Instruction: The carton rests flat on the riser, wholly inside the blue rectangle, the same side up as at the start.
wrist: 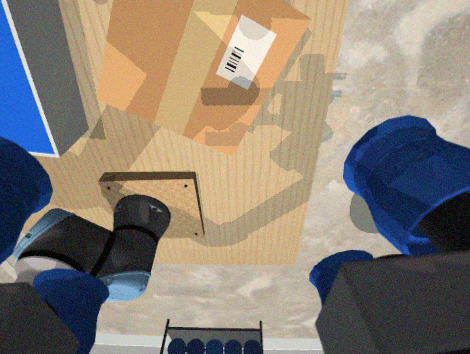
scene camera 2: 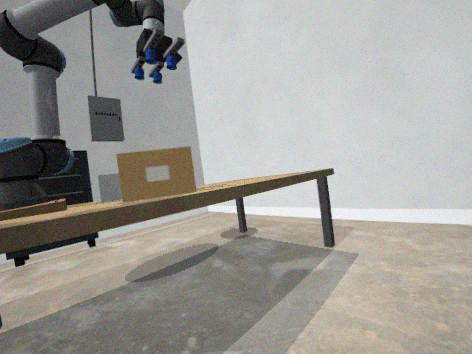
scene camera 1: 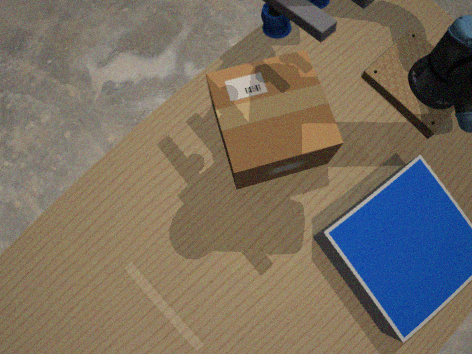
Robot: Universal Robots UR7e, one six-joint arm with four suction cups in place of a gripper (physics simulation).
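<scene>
The brown carton (scene camera 1: pixel 270 142) (scene camera 2: pixel 157 190) (wrist: pixel 145 45) rests flat on the wooden table, with a tape band and a white barcode label on its top. The riser (scene camera 1: pixel 355 285) (wrist: pixel 55 75) is a dark grey block beside the carton, apart from it. The blue rectangle (scene camera 1: pixel 400 240) (wrist: pixel 15 90), edged in white, covers the riser's top. The riser does not show in scene camera 2. My gripper (scene camera 1: pixel 300 17) (scene camera 2: pixel 155 67) (wrist: pixel 207 240) has four blue suction cups. It hangs high above the table, well above the carton, touching nothing, and is open.
The arm's base (scene camera 1: pixel 435 80) (wrist: pixel 142 215) stands on a mounting plate (scene camera 1: pixel 392 97) (wrist: pixel 182 200) at one end of the table (scene camera 1: pixel 100 225) (scene camera 2: pixel 280 180) (wrist: pixel 265 200). A pale strip (scene camera 1: pixel 165 305) lies across the tabletop. A grey wall box (scene camera 2: pixel 106 130) hangs behind.
</scene>
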